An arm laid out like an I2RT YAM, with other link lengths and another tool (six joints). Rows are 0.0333 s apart.
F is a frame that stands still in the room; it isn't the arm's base.
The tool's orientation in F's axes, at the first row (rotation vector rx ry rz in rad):
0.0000, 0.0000, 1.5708
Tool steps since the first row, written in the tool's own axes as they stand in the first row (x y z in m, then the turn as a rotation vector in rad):
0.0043, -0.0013, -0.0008, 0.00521, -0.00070, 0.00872
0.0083, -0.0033, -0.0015, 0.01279, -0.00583, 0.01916
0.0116, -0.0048, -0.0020, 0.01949, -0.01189, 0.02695
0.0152, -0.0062, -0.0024, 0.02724, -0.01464, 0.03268
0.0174, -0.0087, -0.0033, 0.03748, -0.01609, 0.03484
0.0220, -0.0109, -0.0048, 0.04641, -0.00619, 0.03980
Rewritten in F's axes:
0.0013, 0.0043, -0.0008, 0.00070, 0.00521, 0.00872
0.0033, 0.0083, -0.0015, 0.00583, 0.01279, 0.01916
0.0048, 0.0116, -0.0020, 0.01189, 0.01949, 0.02695
0.0062, 0.0152, -0.0024, 0.01464, 0.02724, 0.03268
0.0087, 0.0174, -0.0033, 0.01609, 0.03748, 0.03484
0.0109, 0.0220, -0.0048, 0.00619, 0.04641, 0.03980

